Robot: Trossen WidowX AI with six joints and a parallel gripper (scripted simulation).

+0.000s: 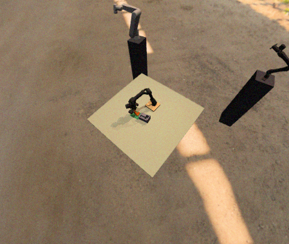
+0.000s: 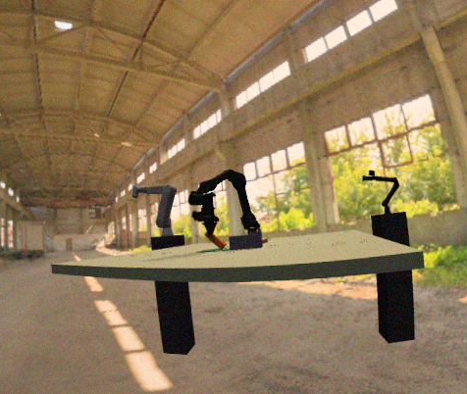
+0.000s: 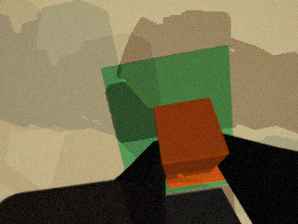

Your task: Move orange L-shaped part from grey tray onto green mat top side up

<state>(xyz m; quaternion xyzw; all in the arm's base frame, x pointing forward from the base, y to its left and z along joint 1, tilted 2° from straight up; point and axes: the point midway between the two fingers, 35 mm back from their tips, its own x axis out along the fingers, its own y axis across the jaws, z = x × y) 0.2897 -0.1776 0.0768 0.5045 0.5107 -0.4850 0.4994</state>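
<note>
My gripper tip is 3 cm to the right of the orange L-shaped part, 3 cm above it and 2 cm past it. Also, from my gripper tip: green mat: 9 cm below, 2 cm to the left.
</note>
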